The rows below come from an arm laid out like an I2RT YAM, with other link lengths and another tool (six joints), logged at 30 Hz.
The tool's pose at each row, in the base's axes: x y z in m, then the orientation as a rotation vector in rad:
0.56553 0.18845 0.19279 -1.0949 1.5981 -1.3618
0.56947 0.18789 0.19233 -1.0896 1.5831 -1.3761
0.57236 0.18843 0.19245 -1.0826 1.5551 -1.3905
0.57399 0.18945 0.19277 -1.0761 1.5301 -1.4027
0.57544 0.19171 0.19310 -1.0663 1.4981 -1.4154
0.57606 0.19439 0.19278 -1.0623 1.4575 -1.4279
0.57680 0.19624 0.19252 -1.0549 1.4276 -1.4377
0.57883 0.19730 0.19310 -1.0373 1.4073 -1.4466
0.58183 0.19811 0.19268 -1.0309 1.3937 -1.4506
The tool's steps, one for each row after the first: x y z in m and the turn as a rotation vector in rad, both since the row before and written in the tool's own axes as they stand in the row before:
-0.00084 -0.00011 0.00392 0.0162 0.0005 -0.0049
-0.00151 -0.00044 0.00248 0.0253 -0.0069 -0.0048
-0.00152 -0.00043 0.00114 0.0225 -0.0063 -0.0039
-0.00262 -0.00037 0.00058 0.0286 -0.0093 -0.0027
-0.00274 0.00034 -0.00027 0.0315 -0.0158 -0.0073
-0.00199 0.00025 0.00013 0.0254 -0.0100 -0.0031
-0.00162 -0.00059 0.00162 0.0238 -0.0020 0.0046
-0.00167 0.00048 0.00261 0.0129 -0.0039 0.0007

